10 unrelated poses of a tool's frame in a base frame.
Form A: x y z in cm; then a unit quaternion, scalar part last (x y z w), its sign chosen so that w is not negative.
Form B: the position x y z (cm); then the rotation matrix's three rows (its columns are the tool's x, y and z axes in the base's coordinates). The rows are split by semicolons. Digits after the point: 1 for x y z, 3 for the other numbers.
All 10 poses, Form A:
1: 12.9 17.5 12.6 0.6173 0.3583 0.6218 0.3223
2: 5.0 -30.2 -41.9 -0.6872 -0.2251 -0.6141 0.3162
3: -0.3 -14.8 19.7 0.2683 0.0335 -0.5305 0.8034
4: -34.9 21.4 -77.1 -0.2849 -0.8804 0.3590 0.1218
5: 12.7 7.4 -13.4 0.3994 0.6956 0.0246 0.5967
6: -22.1 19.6 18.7 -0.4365 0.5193 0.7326 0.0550
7: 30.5 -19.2 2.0 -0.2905 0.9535 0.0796 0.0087
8: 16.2 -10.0 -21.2 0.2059 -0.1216 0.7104 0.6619
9: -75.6 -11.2 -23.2 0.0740 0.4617 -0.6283 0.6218
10: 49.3 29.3 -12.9 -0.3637 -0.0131 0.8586 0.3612
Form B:
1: 12.9 17.5 12.6; -0.030 0.042 0.999; 0.843 -0.535 0.048; 0.537 0.844 -0.019
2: 5.0 -30.2 -41.9; 0.144 0.698 0.702; -0.079 -0.699 0.711; 0.986 -0.158 -0.046
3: -0.3 -14.8 19.7; 0.435 0.870 -0.231; -0.834 0.293 -0.467; -0.338 0.396 0.854
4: -34.9 21.4 -77.1; -0.808 0.414 -0.419; 0.589 0.580 -0.563; 0.010 -0.702 -0.713
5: 12.7 7.4 -13.4; 0.031 0.526 0.850; 0.585 0.680 -0.442; -0.810 0.511 -0.287
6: -22.1 19.6 18.7; -0.613 -0.534 -0.582; -0.373 -0.455 0.809; -0.697 0.713 0.080
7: 30.5 -19.2 2.0; -0.831 -0.555 -0.030; -0.553 0.819 0.157; -0.063 0.147 -0.987
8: 16.2 -10.0 -21.2; -0.039 -0.991 0.132; 0.890 -0.094 -0.445; 0.454 0.100 0.886
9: -75.6 -11.2 -23.2; -0.216 0.850 0.481; -0.713 0.200 -0.672; -0.667 -0.488 0.563
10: 49.3 29.3 -12.9; -0.475 -0.611 -0.634; 0.630 -0.739 0.240; -0.615 -0.285 0.735
